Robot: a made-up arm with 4 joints.
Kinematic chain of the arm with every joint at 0, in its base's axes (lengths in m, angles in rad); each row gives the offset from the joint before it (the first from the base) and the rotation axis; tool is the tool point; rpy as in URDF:
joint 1: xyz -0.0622 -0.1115 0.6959 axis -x
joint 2: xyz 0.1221 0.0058 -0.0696 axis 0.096 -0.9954 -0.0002
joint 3: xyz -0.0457 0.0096 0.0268 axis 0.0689 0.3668 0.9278
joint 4: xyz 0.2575 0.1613 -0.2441 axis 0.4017 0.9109 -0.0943
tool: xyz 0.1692 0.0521 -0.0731 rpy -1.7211 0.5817 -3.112
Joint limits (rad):
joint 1: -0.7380..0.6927
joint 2: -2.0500..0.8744
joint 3: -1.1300..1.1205
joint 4: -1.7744..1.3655
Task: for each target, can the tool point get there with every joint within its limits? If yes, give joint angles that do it. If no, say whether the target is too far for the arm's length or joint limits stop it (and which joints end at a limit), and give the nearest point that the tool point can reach.
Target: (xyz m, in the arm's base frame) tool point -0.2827 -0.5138 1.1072
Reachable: no: joint limits stop it (at a limit: joint 1, joint 3, joint 4) | nearest point -0.1799 -0.0749 1.1594 | short by 0.454 m
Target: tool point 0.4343 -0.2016 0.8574
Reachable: yes | joints 0.0042 0.5666 -0.7621 -1.1888
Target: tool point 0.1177 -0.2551 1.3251
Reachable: no: joint limits stop it (at a limit: joint 2, joint 3) | nearest point 0.2751 -0.1926 1.0512 | short by 0.322 m
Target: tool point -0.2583 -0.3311 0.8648
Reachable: no: joint limits stop it (at a limit: joint 1, joint 2, joint 3) | nearest point -0.2806 -0.5268 0.6068 | short by 0.325 m
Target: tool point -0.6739 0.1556 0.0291
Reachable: no: too far | nearest point -0.3531 0.0569 0.2754 | short by 0.416 m
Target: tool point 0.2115 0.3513 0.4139
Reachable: yes | joints -0.3157 -0.3910 0.3553 -0.6069
